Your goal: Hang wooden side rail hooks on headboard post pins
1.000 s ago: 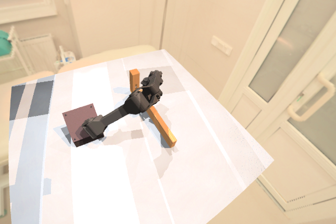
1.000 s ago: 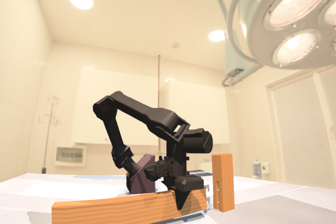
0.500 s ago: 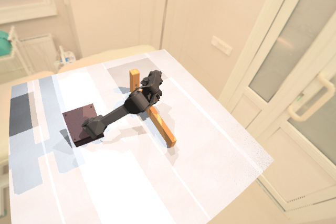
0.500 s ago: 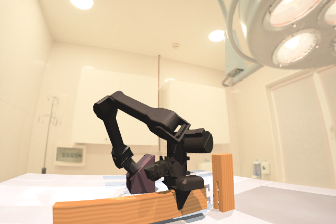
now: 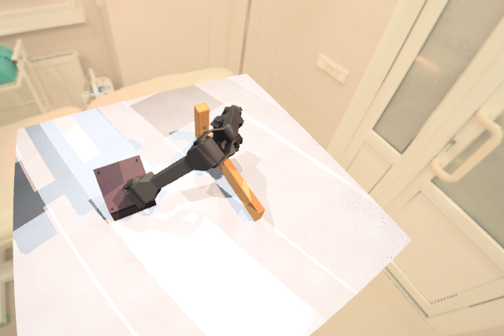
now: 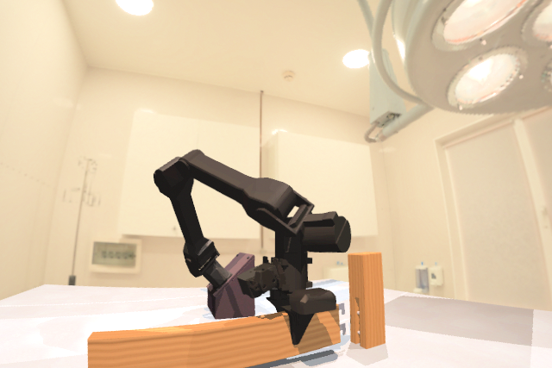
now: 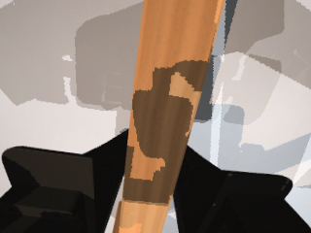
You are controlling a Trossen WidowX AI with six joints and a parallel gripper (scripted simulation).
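Right now the headboard post is 170 mm to the left of my gripper tip and 40 mm above it.
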